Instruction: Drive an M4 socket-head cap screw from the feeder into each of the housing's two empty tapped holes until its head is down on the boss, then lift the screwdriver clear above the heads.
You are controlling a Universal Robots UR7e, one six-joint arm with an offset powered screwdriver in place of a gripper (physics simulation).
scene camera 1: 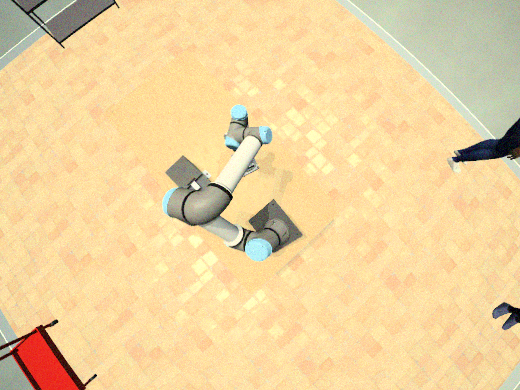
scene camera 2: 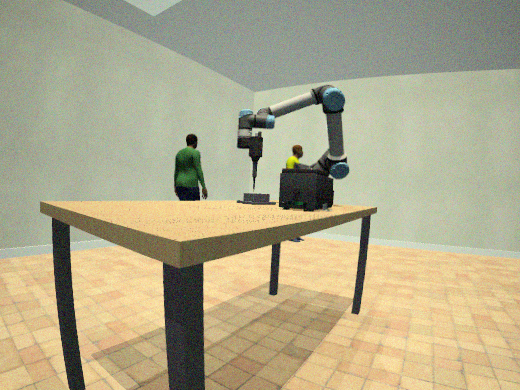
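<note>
My screwdriver (scene camera 2: 254, 189) points straight down in scene camera 2, its thin pale tip at or just above the top of the grey housing (scene camera 2: 256, 197) (scene camera 1: 252, 168). Whether the tip touches, or carries a screw, is too small to tell. The housing sits on a flat dark base on the table. In scene camera 1 the arm covers part of the housing and hides the screwdriver's tip. The dark box-shaped feeder (scene camera 2: 306, 190) (scene camera 1: 184, 169) stands to the right of the housing in scene camera 2. The tapped holes and any screw heads cannot be made out.
The wooden table (scene camera 2: 150, 220) carries the housing and feeder. The arm's base stands on a dark plate (scene camera 1: 272, 207). A person in green (scene camera 2: 188, 167) and one in yellow (scene camera 2: 292, 161) are in the background. A red cart (scene camera 1: 47, 362) and a dark rack (scene camera 1: 80, 22) stand at the room's edges.
</note>
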